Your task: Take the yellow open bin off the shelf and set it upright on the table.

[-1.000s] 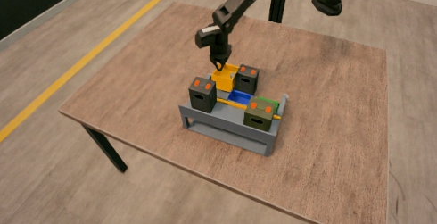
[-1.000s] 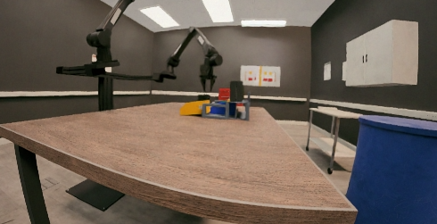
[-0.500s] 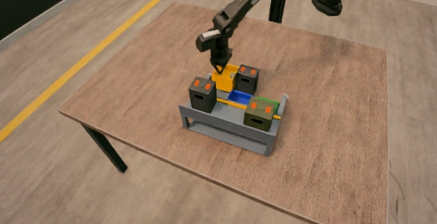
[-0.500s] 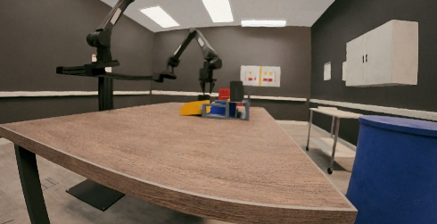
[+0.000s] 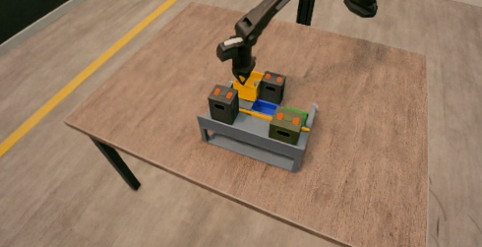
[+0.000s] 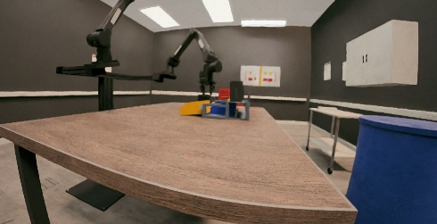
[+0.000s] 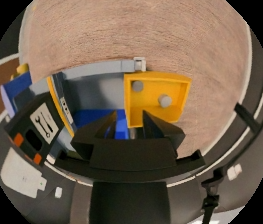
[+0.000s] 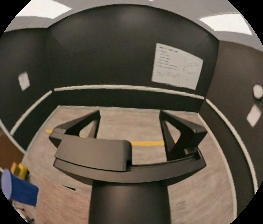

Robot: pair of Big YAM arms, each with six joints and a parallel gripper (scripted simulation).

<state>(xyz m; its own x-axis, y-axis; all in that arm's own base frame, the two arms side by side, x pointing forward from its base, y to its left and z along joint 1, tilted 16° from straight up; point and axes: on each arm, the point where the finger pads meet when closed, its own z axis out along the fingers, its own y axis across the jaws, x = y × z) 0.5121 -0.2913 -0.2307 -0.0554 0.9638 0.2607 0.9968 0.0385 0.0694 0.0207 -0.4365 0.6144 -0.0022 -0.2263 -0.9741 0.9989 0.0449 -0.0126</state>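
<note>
The yellow open bin lies 80 mm below my left hand, 80 mm behind it and 10 mm to the right of it. Also, from my left hand: grey shelf: 120 mm to the left, 110 mm ahead, 60 mm below; dark lidded bin: 100 mm to the left, 60 mm below, 60 mm behind.
</note>
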